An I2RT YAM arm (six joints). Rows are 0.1 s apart.
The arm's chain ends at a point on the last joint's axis. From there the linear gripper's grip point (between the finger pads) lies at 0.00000 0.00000 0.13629 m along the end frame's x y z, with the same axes.
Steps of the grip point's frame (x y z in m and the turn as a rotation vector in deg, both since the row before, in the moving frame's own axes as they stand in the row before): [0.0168, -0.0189, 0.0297, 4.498, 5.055, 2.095]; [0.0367, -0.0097, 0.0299, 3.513, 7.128, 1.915]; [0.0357, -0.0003, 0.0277, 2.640, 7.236, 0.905]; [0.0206, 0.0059, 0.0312, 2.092, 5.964, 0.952]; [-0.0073, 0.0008, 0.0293, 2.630, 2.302, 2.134]
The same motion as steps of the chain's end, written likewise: [0.0046, -0.0084, 0.0306, 4.498, 5.055, 2.095]; [0.0197, -0.0017, 0.0312, 3.513, 7.128, 1.915]; [0.0185, 0.0058, 0.0289, 2.640, 7.236, 0.905]; [0.0064, 0.0107, 0.0320, 2.092, 5.964, 0.952]; [-0.0129, 0.0069, 0.0296, 2.630, 2.302, 2.134]
